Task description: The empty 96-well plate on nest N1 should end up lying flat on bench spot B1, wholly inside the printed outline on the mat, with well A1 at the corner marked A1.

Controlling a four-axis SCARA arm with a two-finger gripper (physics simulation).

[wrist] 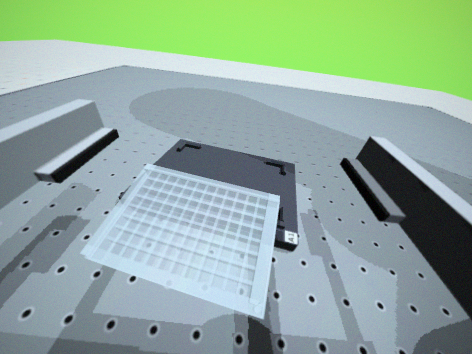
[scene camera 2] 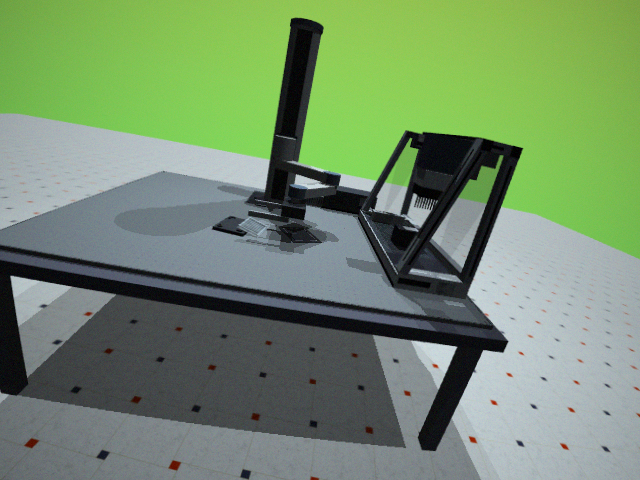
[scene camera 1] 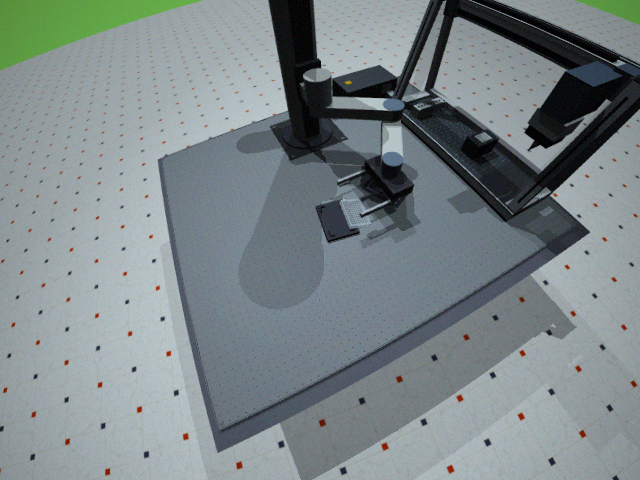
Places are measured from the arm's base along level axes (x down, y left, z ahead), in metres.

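Where they show: gripper, between the fingertips: [wrist: 232, 134] [scene camera 2: 252, 207] [scene camera 1: 348, 198]; arm's base, origin of its link: [scene camera 2: 277, 203] [scene camera 1: 307, 134].
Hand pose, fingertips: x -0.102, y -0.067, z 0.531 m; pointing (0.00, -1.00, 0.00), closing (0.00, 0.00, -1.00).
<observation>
Each offset is from my fingertips to the top centre of the thing. "spot": to the spot under its first point. Level surfaces: height alone.
The clear 96-well plate @[dx +0.054, dy +0.018, dz +0.023 m] [scene camera 1: 355, 212] [scene camera 2: 253, 226] [wrist: 190, 225] lies askew, partly over the dark nest N1 @[dx +0.072, dy -0.052, dz +0.008 m] [scene camera 1: 336, 222] [scene camera 2: 225, 225] [wrist: 288, 192] and partly beyond its edge, and looks tilted down on that side. A white A1 label @[spot: dx +0.077, dy +0.014, dz -0.058 m] [wrist: 291, 237] shows at the nest's near right corner in the wrist view. My gripper [scene camera 1: 350, 197] [scene camera 2: 246, 206] [wrist: 232, 134] is open and empty, above the plate, one finger to each side. The dark mat of spot B1 @[spot: dx +0.088, dy +0.211, dz -0.025 m] [scene camera 2: 301, 235] lies right of the plate in scene camera 2; the gripper largely hides it in scene camera 1. Its A1 mark is not readable.
The arm's column [scene camera 1: 302, 77] [scene camera 2: 294, 108] stands behind the nest. A framed pipetting machine [scene camera 1: 439, 49] [scene camera 2: 473, 222] stands on the right of the table @[dx +0.090 m] [scene camera 1: 268, 351] [scene camera 2: 170, 258], with a small dark block @[spot: dx -0.029, dy +0.591, dz +0.022 m] [scene camera 1: 478, 144] [scene camera 2: 403, 236] on its deck. A black box @[spot: dx -0.025, dy +0.464, dz -0.622 m] [scene camera 1: 367, 80] [scene camera 2: 353, 199] stands behind the arm.
</observation>
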